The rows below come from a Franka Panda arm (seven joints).
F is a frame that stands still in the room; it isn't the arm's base.
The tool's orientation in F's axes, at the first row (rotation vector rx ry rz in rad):
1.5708, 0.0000, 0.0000
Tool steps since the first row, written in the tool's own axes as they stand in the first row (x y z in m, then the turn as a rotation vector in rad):
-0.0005, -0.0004, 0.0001, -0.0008, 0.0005, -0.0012
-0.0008, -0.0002, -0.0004, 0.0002, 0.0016, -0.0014
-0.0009, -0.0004, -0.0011, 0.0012, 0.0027, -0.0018
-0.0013, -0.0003, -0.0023, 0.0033, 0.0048, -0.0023
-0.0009, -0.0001, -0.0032, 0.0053, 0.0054, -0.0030
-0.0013, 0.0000, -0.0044, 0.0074, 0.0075, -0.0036
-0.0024, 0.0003, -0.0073, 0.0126, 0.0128, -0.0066
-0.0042, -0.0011, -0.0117, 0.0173, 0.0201, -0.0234
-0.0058, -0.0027, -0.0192, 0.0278, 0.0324, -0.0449
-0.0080, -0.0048, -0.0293, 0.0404, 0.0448, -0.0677
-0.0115, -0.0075, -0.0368, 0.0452, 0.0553, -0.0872
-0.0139, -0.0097, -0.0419, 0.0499, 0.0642, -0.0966
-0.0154, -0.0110, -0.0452, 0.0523, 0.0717, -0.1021
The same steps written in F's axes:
-0.0005, -0.0001, -0.0004, -0.0008, 0.0012, 0.0005
-0.0008, 0.0004, -0.0002, 0.0002, 0.0014, 0.0016
-0.0009, 0.0011, -0.0004, 0.0012, 0.0018, 0.0027
-0.0013, 0.0023, -0.0003, 0.0033, 0.0023, 0.0048
-0.0009, 0.0032, -0.0001, 0.0053, 0.0030, 0.0054
-0.0013, 0.0044, 0.0000, 0.0074, 0.0036, 0.0075
-0.0024, 0.0073, 0.0003, 0.0126, 0.0066, 0.0128
-0.0042, 0.0117, -0.0011, 0.0173, 0.0234, 0.0201
-0.0058, 0.0192, -0.0027, 0.0278, 0.0449, 0.0324
-0.0080, 0.0293, -0.0048, 0.0404, 0.0677, 0.0448
-0.0115, 0.0368, -0.0075, 0.0452, 0.0872, 0.0553
-0.0139, 0.0419, -0.0097, 0.0499, 0.0966, 0.0642
-0.0154, 0.0452, -0.0110, 0.0523, 0.1021, 0.0717

